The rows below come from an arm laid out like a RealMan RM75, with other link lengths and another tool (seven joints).
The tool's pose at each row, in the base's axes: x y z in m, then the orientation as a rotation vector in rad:
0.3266 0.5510 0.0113 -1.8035 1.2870 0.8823
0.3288 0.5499 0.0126 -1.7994 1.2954 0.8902
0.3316 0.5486 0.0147 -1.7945 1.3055 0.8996
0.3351 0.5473 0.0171 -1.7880 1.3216 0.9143
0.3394 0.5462 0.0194 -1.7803 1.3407 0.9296
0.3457 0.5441 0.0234 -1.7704 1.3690 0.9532
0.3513 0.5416 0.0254 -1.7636 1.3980 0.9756
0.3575 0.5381 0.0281 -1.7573 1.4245 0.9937
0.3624 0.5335 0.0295 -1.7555 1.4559 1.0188
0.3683 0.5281 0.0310 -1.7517 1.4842 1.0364
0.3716 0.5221 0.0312 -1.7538 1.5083 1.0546
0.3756 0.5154 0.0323 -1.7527 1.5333 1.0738
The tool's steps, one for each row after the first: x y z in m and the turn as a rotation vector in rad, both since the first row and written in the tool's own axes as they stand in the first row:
0.0000 -0.0021 -0.0018 -0.0020 -0.0013 0.0096
-0.0005 -0.0048 -0.0043 -0.0044 -0.0028 0.0212
-0.0011 -0.0083 -0.0070 -0.0092 -0.0043 0.0392
-0.0014 -0.0126 -0.0096 -0.0136 -0.0050 0.0597
-0.0022 -0.0189 -0.0141 -0.0220 -0.0054 0.0901
-0.0014 -0.0240 -0.0178 -0.0322 -0.0031 0.1198
-0.0005 -0.0297 -0.0229 -0.0402 0.0001 0.1460
0.0017 -0.0336 -0.0281 -0.0560 0.0059 0.1771
0.0044 -0.0383 -0.0342 -0.0659 0.0119 0.2035
0.0078 -0.0401 -0.0398 -0.0800 0.0189 0.2260
0.0109 -0.0427 -0.0466 -0.0928 0.0244 0.2501

